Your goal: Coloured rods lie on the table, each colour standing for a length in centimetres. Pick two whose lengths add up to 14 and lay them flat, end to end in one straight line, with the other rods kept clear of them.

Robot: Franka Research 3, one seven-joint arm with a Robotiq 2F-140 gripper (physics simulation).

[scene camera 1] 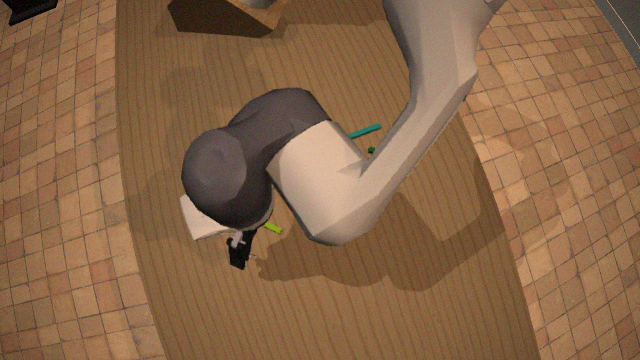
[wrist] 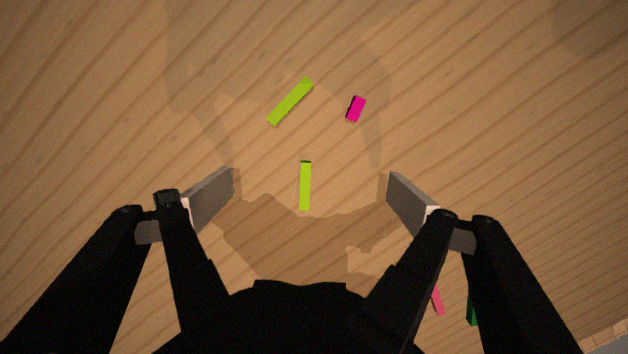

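Note:
My gripper (scene camera 1: 245, 254) (wrist: 310, 183) is open and empty, above the table. In the wrist view a lime rod (wrist: 305, 186) lies flat between the spread fingertips, below them. Another, longer-looking lime rod (wrist: 290, 101) lies slanted beyond it, apart from it. A short magenta rod (wrist: 356, 109) lies to its right. A pink rod (wrist: 438, 301) and a dark green rod (wrist: 471, 311) show partly behind the right finger. In the scene view a teal rod (scene camera 1: 365, 131), the end of a dark green rod (scene camera 1: 371, 150) and part of a lime rod (scene camera 1: 273, 228) show; the arm hides the others.
The wooden table (scene camera 1: 350, 320) has tiled floor (scene camera 1: 65, 200) on both sides. A brown wedge-shaped wooden object (scene camera 1: 225, 17) stands at the top of the scene view. The arm (scene camera 1: 320, 180) reaches over the table's middle and casts a broad shadow.

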